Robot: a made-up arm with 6 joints. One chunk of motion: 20 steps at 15 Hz.
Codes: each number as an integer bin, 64 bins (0 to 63) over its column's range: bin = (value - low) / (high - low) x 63, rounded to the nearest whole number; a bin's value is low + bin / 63 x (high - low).
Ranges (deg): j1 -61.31..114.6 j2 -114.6..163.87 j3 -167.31..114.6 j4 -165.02..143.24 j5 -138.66..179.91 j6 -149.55..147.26
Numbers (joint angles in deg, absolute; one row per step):
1: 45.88 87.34 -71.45 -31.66 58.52 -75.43
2: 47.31 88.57 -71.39 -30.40 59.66 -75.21
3: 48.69 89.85 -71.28 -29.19 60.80 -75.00
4: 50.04 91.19 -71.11 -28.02 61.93 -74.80
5: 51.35 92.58 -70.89 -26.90 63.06 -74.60
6: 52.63 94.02 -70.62 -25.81 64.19 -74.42
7: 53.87 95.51 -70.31 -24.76 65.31 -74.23
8: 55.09 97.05 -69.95 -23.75 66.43 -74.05
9: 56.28 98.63 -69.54 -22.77 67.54 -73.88
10: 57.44 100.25 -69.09 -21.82 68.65 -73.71
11: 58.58 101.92 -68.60 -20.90 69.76 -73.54
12: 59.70 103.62 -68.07 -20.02 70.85 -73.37
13: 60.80 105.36 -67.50 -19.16 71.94 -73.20
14: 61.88 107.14 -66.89 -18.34 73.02 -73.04
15: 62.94 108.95 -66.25 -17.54 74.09 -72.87
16: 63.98 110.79 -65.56 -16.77 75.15 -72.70
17: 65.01 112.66 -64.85 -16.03 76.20 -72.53
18: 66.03 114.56 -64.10 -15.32 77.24 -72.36
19: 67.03 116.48 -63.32 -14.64 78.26 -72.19
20: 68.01 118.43 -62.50 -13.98 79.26 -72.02
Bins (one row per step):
1: 38 46 21 27 39 16
2: 39 46 21 28 39 16
3: 39 46 21 28 39 16
4: 40 47 21 28 40 16
5: 40 47 22 28 40 16
6: 41 47 22 28 40 16
7: 41 48 22 29 40 16
8: 42 48 22 29 41 16
9: 42 48 22 29 41 16
10: 43 49 22 29 41 16
11: 43 49 22 29 41 16
12: 43 49 22 30 41 16
13: 44 50 22 30 42 16
14: 44 50 22 30 42 16
15: 44 51 23 30 42 16
16: 45 51 23 30 42 16
17: 45 51 23 30 42 16
18: 46 52 23 31 43 16
19: 46 52 23 31 43 16
20: 46 53 23 31 43 16

